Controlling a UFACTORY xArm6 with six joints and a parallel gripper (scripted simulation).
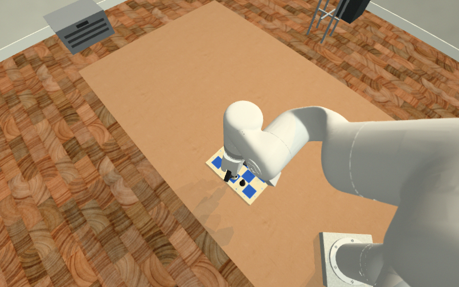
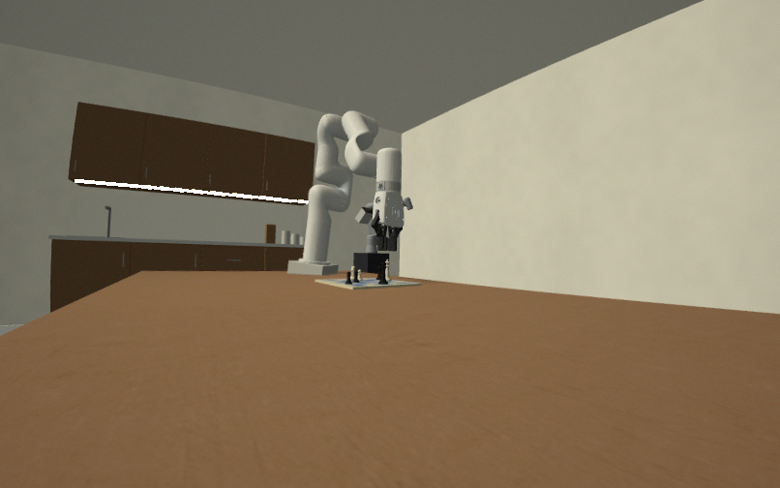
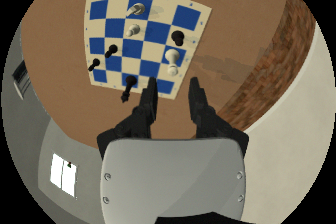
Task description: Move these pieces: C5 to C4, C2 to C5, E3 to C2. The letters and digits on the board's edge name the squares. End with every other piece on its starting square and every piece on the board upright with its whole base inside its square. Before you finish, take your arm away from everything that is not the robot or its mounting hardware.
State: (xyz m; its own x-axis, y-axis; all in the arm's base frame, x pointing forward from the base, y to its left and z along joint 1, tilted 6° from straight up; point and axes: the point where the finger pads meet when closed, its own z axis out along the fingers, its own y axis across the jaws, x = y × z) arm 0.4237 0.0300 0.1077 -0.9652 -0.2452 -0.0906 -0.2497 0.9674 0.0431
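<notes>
The white chess piece is 80 mm below my hand. The rest, counted from my hand: white pawn (40 mm behind, 70 mm to the right, 90 mm below); blue-and-cream chessboard (70 mm to the right, 110 mm below); black pawn (40 mm behind, 90 mm below).
</notes>
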